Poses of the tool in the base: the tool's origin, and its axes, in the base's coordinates. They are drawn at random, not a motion.
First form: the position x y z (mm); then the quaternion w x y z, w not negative.
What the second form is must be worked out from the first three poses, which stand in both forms.
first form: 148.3 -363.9 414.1 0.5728 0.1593 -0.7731 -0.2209
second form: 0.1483 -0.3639 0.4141 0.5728 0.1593 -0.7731 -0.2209
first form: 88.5 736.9 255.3 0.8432 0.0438 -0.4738 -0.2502
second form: 0.0885 0.7369 0.2553 0.8432 0.0438 -0.4738 -0.2502
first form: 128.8 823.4 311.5 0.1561 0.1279 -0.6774 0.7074
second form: 0.1288 0.8234 0.3115 0.1561 0.1279 -0.6774 0.7074
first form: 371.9 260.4 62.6 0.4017 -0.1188 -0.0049 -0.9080
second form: 0.3719 0.2604 0.0626 0.4017 -0.1188 -0.0049 -0.9080
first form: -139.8 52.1 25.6 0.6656 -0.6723 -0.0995 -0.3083
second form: -0.1398 0.0521 0.0256 0.6656 -0.6723 -0.0995 -0.3083
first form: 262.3 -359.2 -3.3 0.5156 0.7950 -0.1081 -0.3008
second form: 0.2623 -0.3592 -0.0033 0.5156 0.7950 -0.1081 -0.3008
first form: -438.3 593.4 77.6 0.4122 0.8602 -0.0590 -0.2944
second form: -0.4383 0.5934 0.0776 0.4122 0.8602 -0.0590 -0.2944
